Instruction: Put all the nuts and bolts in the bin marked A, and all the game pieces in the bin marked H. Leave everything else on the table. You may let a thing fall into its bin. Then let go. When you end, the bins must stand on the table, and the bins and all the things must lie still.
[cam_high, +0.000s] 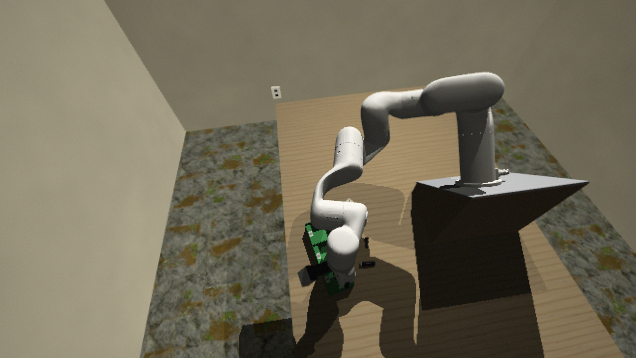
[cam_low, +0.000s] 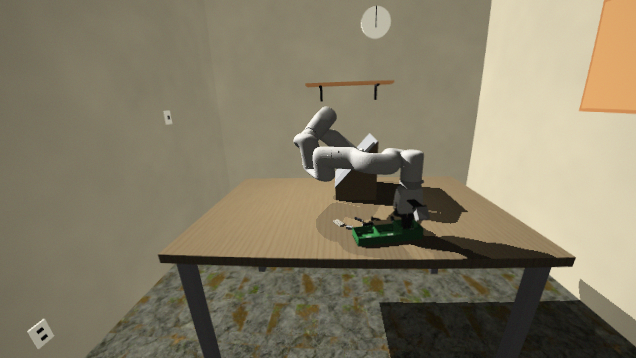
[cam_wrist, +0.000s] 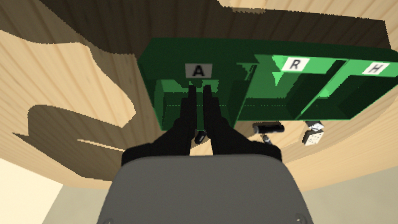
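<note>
Now: the white game piece 260 mm to the right of my hand, 80 mm behind it and 40 mm below it. The rest, counted from my hand: dark bolt (120 mm behind, 110 mm to the right, 40 mm below); small nut (220 mm to the right, 40 mm below, 40 mm behind); green bin (80 mm to the right, 20 mm below, 20 mm ahead).
</note>
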